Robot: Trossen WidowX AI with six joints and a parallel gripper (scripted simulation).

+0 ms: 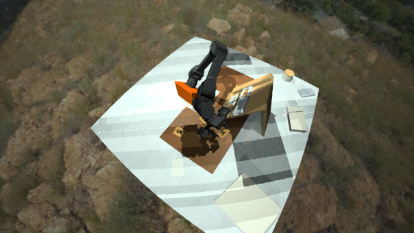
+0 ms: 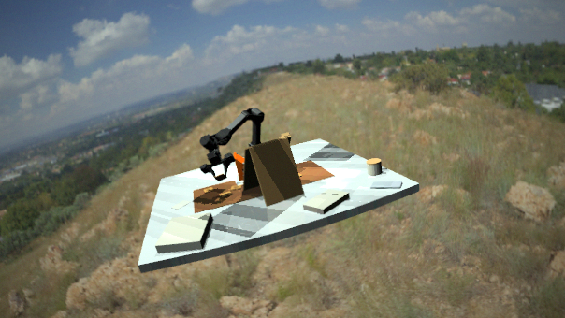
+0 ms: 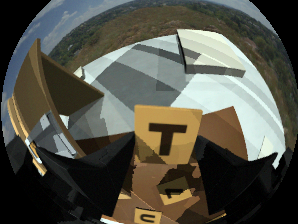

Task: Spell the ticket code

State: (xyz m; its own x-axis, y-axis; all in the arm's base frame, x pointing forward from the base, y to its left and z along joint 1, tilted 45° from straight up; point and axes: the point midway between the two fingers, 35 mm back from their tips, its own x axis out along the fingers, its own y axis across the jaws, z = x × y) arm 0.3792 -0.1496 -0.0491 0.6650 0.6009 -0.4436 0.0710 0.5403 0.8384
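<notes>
My gripper tip is 240 mm to the right of the ticket, 110 mm past it and 60 mm above it. Also, from my gripper tip: cream block 460 mm to the left, 280 mm ahead, 120 mm below; then brown mat 200 mm behind, 170 mm to the left, 130 mm below; then pale card 280 mm to the right, 130 mm below, 70 mm behind.
</notes>
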